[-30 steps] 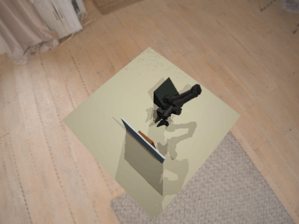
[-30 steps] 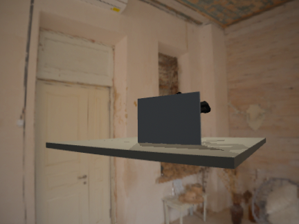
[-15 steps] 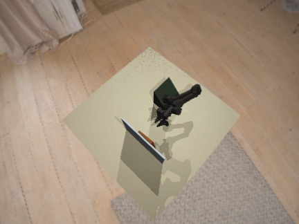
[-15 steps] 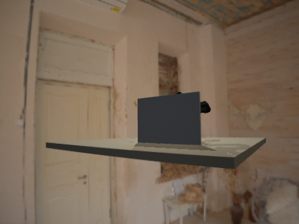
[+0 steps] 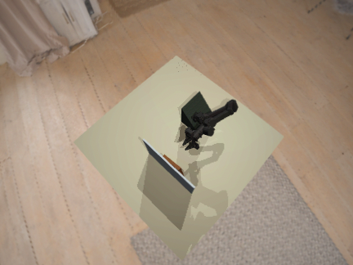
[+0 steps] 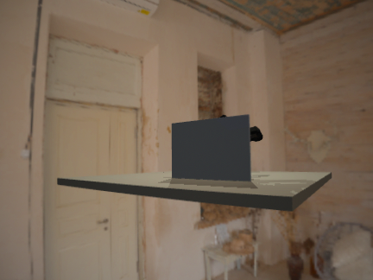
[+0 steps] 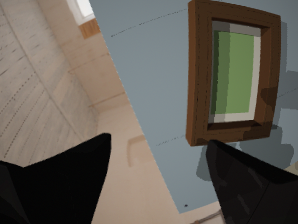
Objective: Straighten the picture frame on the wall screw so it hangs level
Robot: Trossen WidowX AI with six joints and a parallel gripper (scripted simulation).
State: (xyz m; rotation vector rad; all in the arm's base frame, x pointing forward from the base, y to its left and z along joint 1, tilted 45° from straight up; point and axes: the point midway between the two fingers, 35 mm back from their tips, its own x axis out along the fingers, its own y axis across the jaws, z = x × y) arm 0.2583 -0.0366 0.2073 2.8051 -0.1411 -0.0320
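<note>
Now: the picture frame 140 mm ahead of my gripper tip, 110 mm below it and 10 mm to the left of it. The rest, counted from my gripper tip: grey-blue wall panel: 150 mm ahead, 120 mm below, 10 mm to the right.
</note>
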